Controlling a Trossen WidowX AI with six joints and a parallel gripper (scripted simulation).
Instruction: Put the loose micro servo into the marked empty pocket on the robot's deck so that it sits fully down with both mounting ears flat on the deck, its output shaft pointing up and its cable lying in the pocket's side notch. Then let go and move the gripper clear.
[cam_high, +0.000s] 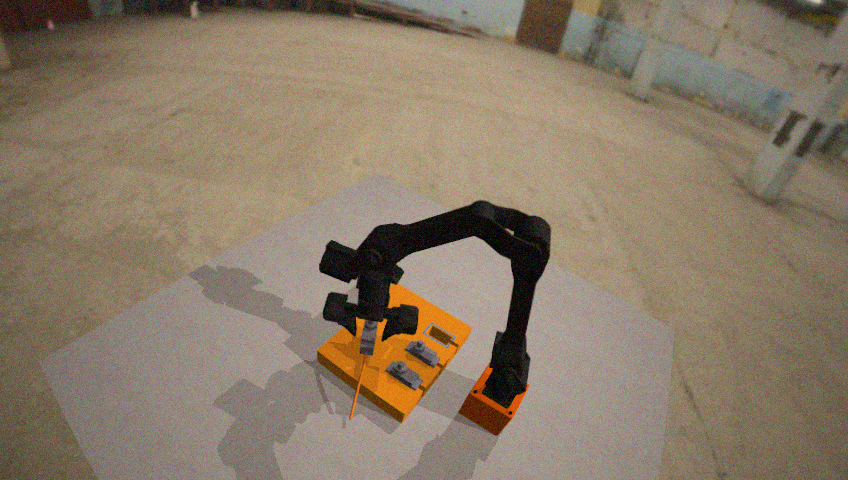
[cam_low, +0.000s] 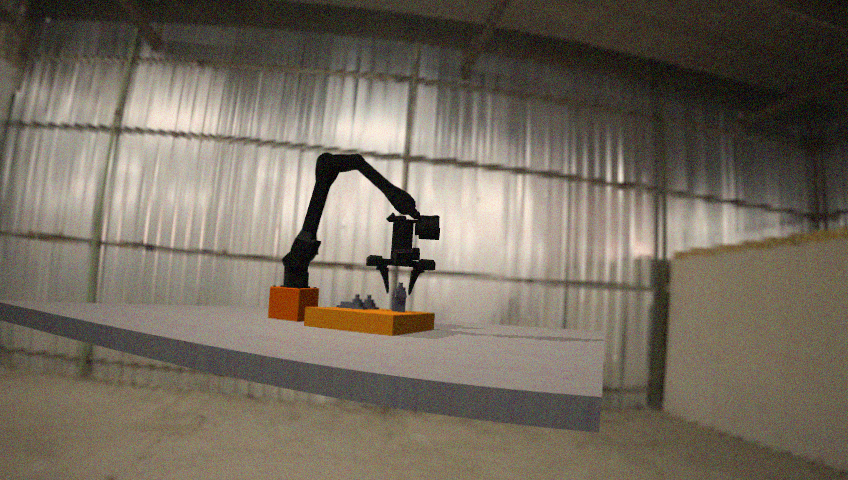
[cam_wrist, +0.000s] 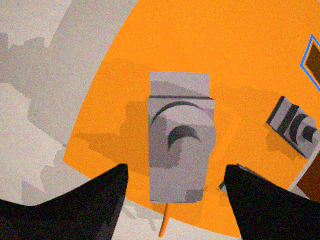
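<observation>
The orange deck is 10 mm ahead of my gripper tip, 70 mm to the right of it and 70 mm below it.
</observation>
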